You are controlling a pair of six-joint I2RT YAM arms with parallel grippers.
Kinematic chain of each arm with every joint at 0, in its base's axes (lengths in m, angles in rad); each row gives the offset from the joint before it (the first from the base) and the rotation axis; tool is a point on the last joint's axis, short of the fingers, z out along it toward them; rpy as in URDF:
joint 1: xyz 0 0 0.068 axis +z
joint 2: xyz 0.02 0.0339 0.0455 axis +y
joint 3: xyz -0.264 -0.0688 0 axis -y
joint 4: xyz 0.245 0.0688 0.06 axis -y
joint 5: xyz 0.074 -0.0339 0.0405 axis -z
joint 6: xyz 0.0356 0 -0.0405 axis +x
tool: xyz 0 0 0 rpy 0 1.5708 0
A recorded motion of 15 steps. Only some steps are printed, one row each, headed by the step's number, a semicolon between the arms.
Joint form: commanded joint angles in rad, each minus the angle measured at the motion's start. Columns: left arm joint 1, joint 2, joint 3, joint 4, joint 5, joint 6; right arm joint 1, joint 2, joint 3, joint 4, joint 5, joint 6.
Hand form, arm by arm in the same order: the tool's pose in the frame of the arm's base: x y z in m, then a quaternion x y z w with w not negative. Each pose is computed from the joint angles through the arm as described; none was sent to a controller.
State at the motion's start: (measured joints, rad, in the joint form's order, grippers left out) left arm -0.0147 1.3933 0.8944 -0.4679 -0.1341 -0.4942; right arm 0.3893 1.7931 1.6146 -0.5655 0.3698 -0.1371
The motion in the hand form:
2: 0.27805 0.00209 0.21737 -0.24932 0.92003 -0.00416 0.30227; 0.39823 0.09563 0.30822 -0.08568 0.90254 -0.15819 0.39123
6: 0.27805 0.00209 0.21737 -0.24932 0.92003 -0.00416 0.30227; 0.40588 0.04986 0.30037 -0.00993 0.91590 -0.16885 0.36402
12: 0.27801 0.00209 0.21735 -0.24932 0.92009 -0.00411 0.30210; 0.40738 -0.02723 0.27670 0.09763 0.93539 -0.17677 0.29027
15: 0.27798 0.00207 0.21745 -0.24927 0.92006 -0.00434 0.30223; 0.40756 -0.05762 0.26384 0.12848 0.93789 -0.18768 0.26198
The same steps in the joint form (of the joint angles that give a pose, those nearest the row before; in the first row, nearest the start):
2: 0.0031 -0.0015 -0.0061 -0.0015 -0.0160 -0.0004; -0.1183 0.0141 0.0045 -0.0286 0.0492 0.0424
6: 0.0031 -0.0015 -0.0061 -0.0015 -0.0160 -0.0004; -0.2319 0.0267 0.0046 -0.0683 0.0454 0.1106
12: 0.0031 -0.0015 -0.0061 -0.0019 -0.0160 -0.0004; -0.4238 0.0686 0.0027 -0.1648 0.0088 0.1930
15: 0.0030 -0.0019 -0.0061 -0.0019 -0.0156 -0.0004; -0.4978 0.0988 0.0019 -0.1797 0.0080 0.1930

